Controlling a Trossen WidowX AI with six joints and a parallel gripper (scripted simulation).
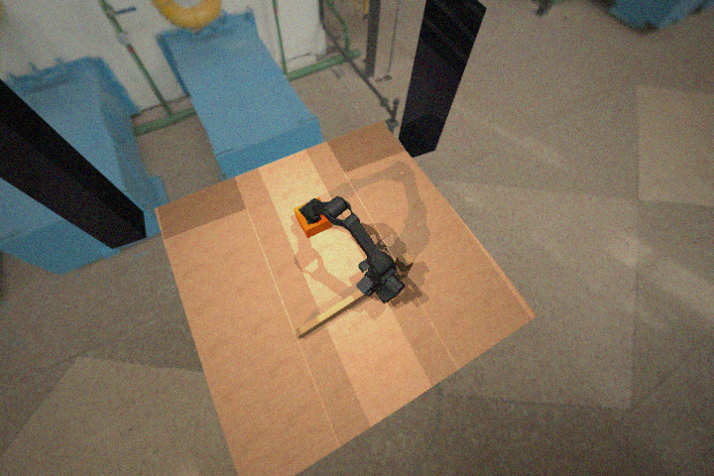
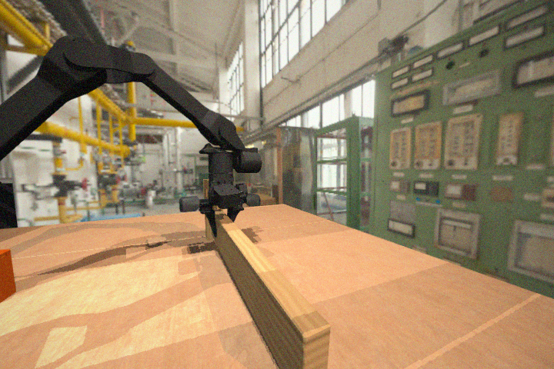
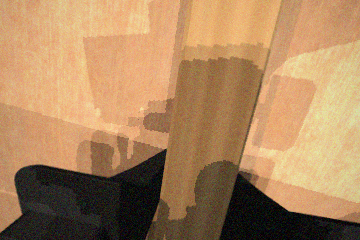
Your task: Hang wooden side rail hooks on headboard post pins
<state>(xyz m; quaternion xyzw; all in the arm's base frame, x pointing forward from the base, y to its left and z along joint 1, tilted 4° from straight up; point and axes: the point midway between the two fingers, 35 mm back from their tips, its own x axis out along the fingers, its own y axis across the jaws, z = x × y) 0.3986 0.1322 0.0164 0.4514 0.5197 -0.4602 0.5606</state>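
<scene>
The wooden headboard post is 130 mm to the left of my gripper tip, 40 mm above it and 20 mm behind it.
</scene>
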